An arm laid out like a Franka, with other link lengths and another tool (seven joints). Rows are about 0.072 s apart.
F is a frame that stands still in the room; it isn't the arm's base.
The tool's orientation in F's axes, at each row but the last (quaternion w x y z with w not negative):
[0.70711, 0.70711, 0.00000, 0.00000]
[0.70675, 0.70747, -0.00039, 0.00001]
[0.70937, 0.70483, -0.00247, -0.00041]
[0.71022, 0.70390, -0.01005, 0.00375]
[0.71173, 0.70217, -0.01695, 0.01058]
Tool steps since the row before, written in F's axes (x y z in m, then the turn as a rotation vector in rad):
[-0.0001, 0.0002, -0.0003, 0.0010, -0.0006, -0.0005]
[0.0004, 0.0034, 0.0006, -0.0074, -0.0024, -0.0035]
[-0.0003, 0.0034, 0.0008, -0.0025, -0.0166, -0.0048]
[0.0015, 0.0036, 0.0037, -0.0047, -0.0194, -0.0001]
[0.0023, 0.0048, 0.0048, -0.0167, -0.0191, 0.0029]
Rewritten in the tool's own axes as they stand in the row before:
[-0.0001, -0.0003, -0.0002, 0.0010, -0.0005, 0.0006]
[0.0004, 0.0006, -0.0034, -0.0074, -0.0035, 0.0024]
[-0.0003, 0.0008, -0.0034, -0.0024, -0.0049, 0.0166]
[0.0015, 0.0037, -0.0036, -0.0045, -0.0002, 0.0194]
[0.0024, 0.0048, -0.0048, -0.0164, 0.0033, 0.0193]

